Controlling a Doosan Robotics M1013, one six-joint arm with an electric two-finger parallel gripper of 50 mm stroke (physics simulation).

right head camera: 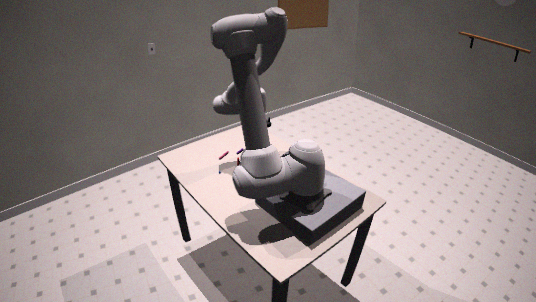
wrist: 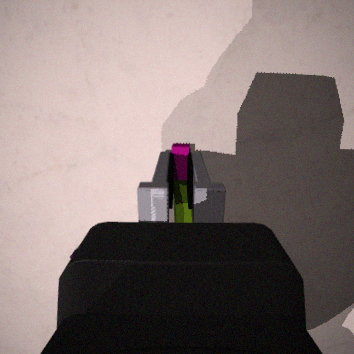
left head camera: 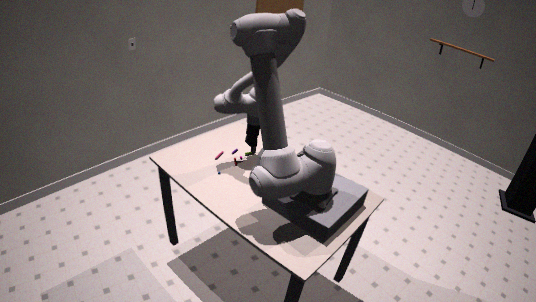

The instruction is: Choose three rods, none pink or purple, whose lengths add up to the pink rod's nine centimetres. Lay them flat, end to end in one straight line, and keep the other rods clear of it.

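Frame: origin at the arm's base, x back, y left, z down, level; metres.
Seen in the pictures: gripper, fingertip midpoint: (wrist: 179, 168) (left head camera: 253, 152); arm's base, link origin: (right head camera: 306, 195) (left head camera: 314, 194).
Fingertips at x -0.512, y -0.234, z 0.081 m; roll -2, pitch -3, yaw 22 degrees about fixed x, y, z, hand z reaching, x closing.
Note:
Pixels of each thing's top centre, then the offset from my fingertips to it. Level surfaces: height alone.
- magenta rod, top centre: (wrist: 179, 163) dx +0.002, dy -0.004, dz -0.005 m
- green rod, top centre: (wrist: 181, 223) (left head camera: 248, 151) dx -0.010, dy +0.030, dz -0.012 m
- pink rod, top centre: (left head camera: 219, 154) dx -0.130, dy +0.159, dz -0.003 m
- purple rod, top centre: (left head camera: 234, 150) dx -0.090, dy +0.062, dz -0.003 m
- small magenta piece, top centre: (left head camera: 241, 157) dx -0.017, dy +0.095, dz -0.003 m
- red rod, top centre: (left head camera: 235, 160) dx -0.016, dy +0.150, dz -0.003 m
- small blue rod, top centre: (left head camera: 219, 172) dx -0.013, dy +0.298, dz -0.003 m
- table, surface height: dz +0.007 m
My gripper (left head camera: 253, 151) (wrist: 179, 168) is shut on a magenta rod (wrist: 180, 155), low over the table. A green rod (left head camera: 248, 153) (wrist: 183, 212) shows directly behind the held rod in the wrist view, in line with it; whether they touch is unclear. In the left head view a pink rod (left head camera: 219, 155), a purple rod (left head camera: 235, 151), a small magenta piece (left head camera: 241, 157), a red rod (left head camera: 236, 161) and a small blue rod (left head camera: 219, 173) are on the table. The right head view shows the pink (right head camera: 223, 155), purple (right head camera: 240, 151), red (right head camera: 238, 161) and blue (right head camera: 219, 172) rods; the arm hides the fingertips there.
The arm's grey base block (left head camera: 345, 200) (right head camera: 340, 200) stands on the near right part of the table (left head camera: 200, 185) (right head camera: 200, 187). The arm hides part of the table behind it. Shadows of the arm and gripper fall across the tabletop, right of the fingers in the wrist view.

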